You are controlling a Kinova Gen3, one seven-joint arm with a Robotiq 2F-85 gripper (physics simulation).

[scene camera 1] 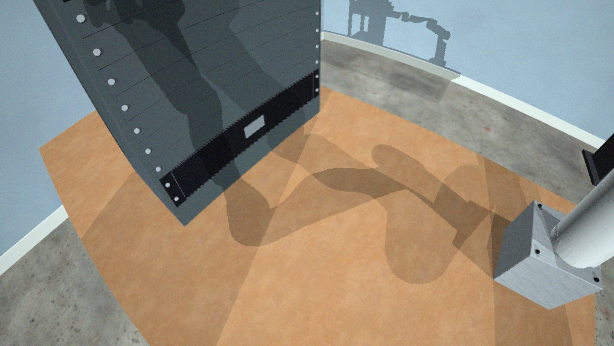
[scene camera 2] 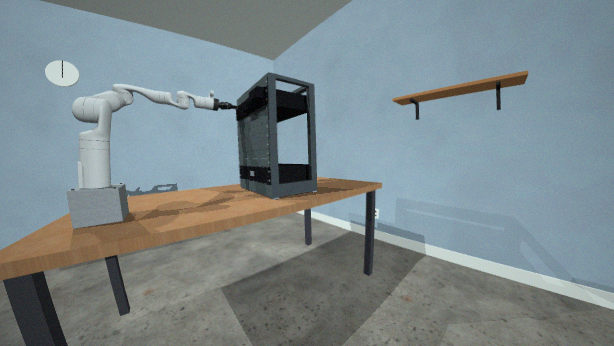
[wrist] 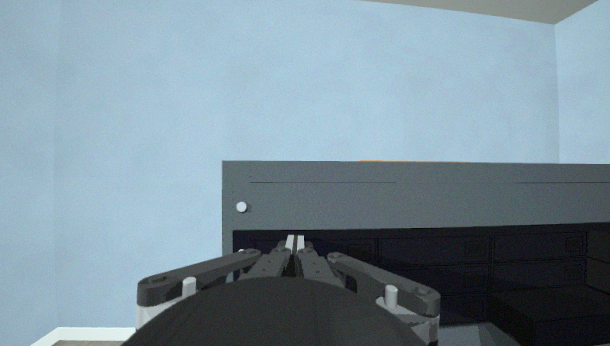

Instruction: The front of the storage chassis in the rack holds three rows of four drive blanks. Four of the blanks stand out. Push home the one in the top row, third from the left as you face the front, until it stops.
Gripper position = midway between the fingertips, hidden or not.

In view: my gripper (wrist: 295, 246) and a rack (scene camera 1: 193, 101).
The rack also shows in scene camera 2 (scene camera 2: 261, 107) and in the wrist view (wrist: 508, 246).
